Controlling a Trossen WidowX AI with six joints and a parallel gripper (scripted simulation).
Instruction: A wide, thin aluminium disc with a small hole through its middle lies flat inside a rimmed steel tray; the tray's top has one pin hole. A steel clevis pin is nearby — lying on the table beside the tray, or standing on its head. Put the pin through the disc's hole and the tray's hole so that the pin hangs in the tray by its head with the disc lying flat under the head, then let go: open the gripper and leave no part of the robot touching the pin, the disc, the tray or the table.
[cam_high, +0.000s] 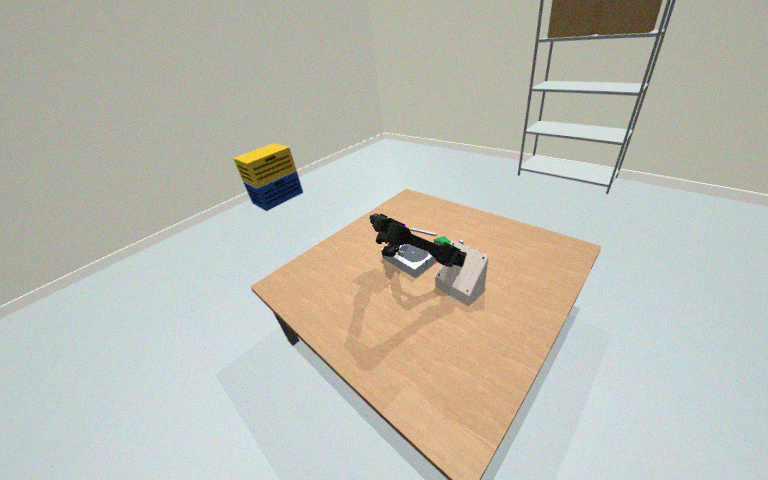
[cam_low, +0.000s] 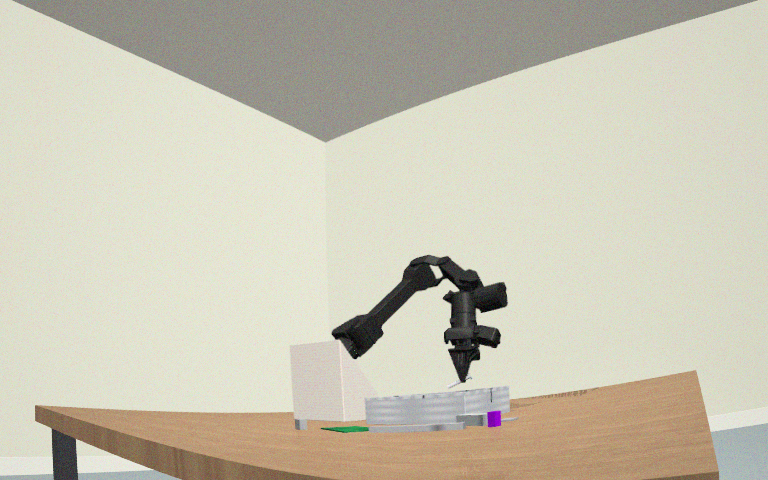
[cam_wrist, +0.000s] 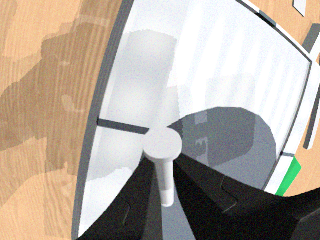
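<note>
Now: gripper tip 10 mm past the steel clevis pin. Also, from my gripper tip: steel tray: 30 mm behind, 60 mm to the right, 40 mm below; then flat grey piece: 170 mm ahead, 200 mm to the right, 80 mm below; then aluminium disc: 50 mm behind, 60 mm to the right, 20 mm below.
</note>
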